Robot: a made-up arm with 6 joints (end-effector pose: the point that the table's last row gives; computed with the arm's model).
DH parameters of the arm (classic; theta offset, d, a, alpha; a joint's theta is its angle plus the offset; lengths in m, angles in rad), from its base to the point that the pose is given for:
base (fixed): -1.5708 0.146 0 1.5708
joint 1: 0 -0.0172 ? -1.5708
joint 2: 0 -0.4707 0.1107 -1.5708
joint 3: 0.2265 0 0.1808 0
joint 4: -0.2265 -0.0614 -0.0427 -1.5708
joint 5: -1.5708 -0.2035 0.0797 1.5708
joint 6: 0 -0.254 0.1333 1.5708
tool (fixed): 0 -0.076 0 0
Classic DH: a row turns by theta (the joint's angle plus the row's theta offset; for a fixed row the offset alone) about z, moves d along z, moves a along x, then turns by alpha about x.
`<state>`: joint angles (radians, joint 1 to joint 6).
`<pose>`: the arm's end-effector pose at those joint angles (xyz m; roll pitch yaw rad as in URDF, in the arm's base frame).
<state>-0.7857 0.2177 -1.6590 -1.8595 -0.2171 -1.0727</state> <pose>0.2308 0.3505 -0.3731 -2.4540 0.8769 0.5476</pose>
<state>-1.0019 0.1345 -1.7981 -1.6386 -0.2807 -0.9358</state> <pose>0.2427 0.4409 -0.2504 -2.1168 0.7096 0.6203</pose>
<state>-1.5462 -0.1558 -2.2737 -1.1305 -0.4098 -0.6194</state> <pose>0.2686 0.5442 0.0299 -1.4798 0.6259 0.6068</pose>
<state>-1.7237 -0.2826 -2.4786 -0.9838 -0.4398 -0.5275</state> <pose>0.2708 0.5649 0.1078 -1.3133 0.6976 0.6519</pose>
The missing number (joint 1, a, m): 0.073
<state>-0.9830 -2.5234 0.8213 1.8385 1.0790 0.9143</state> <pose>0.1659 0.6951 -0.1633 -3.1190 0.4782 -1.2804</pose>
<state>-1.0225 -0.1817 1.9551 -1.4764 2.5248 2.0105</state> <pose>-0.1175 0.4052 0.0627 -2.0234 -0.1205 1.0932</pose>
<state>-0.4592 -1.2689 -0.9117 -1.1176 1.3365 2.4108</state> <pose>-0.1942 0.3927 -0.1939 -0.7171 0.3740 3.0772</pose>
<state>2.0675 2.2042 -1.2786 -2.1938 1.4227 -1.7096</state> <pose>0.3434 -0.5070 0.6441 -2.1913 -0.2064 -1.1769</pose>
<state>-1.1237 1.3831 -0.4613 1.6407 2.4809 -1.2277</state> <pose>0.4588 -0.0519 -0.4231 0.1885 0.3280 -0.3688</pose>
